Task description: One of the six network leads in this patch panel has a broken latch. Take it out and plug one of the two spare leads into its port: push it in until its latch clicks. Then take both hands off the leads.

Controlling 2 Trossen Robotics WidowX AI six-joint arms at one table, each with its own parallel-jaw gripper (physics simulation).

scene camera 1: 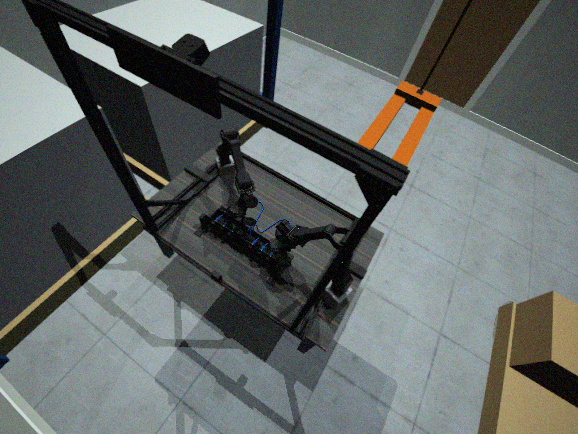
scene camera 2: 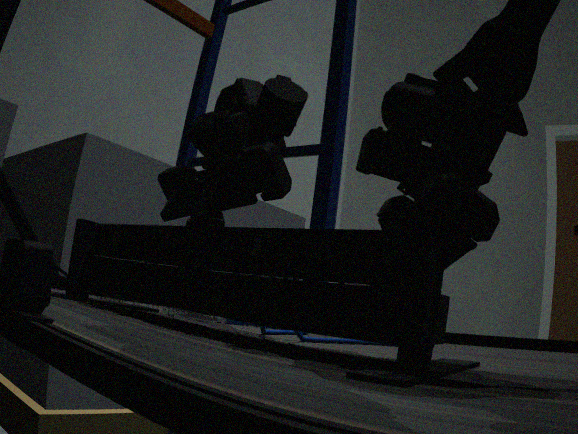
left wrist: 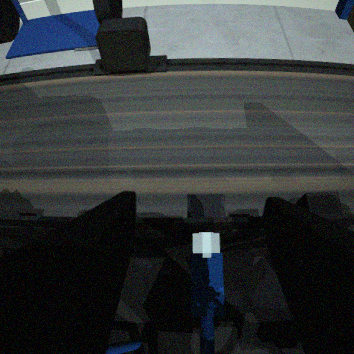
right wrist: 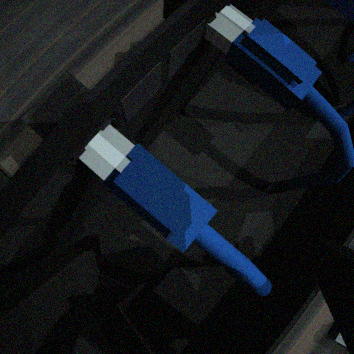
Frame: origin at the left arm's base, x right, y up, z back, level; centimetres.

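Where they show: left gripper, fingertip midpoint: [scene camera 1: 231,230] [scene camera 2: 176,215] [left wrist: 200,206]; right gripper, fingertip midpoint: [right wrist: 209,250]; left arm's base, origin of the base link: [scene camera 1: 224,160]; right arm's base, origin of the base link: [scene camera 1: 338,288].
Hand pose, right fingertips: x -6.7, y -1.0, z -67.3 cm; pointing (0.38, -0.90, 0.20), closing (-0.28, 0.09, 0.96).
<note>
Each offset is from my right fingertips to the top centre of the thing. "spot": to the spot under its first point. Level surfaces: height alone.
The black patch panel {dx +12.1, dy +5.0, dz +12.3 cm} [scene camera 1: 237,236] [scene camera 2: 244,275] stands across the wooden table {dy -5.9 cm} [scene camera 1: 313,258], with blue network leads plugged in a row. My left gripper [scene camera 1: 244,209] [scene camera 2: 197,207] [left wrist: 200,206] is open over the panel. Its fingers stand apart on either side of one blue lead {dx +16.4, dy +3.6, dz +16.9 cm} [left wrist: 207,274] with a pale plug tip and do not touch it. My right gripper [scene camera 1: 279,245] [scene camera 2: 434,232] is open wide, low over the panel's other end. Its wrist view shows two blue leads close up, a near lead {dx +3.0, dy +3.6, dz -2.0 cm} [right wrist: 158,197] and a far lead {dx +6.1, dy +3.6, dz +2.3 cm} [right wrist: 277,49]. Its fingers are lost in the dark there.
Loose blue cable loops {spot: dx -7.2, dy -5.4, dz +18.9 cm} [scene camera 1: 274,224] [scene camera 2: 326,339] lie on the table behind the panel. A black gantry frame [scene camera 1: 313,142] spans the table. A black block [left wrist: 123,42] sits at the far table edge.
</note>
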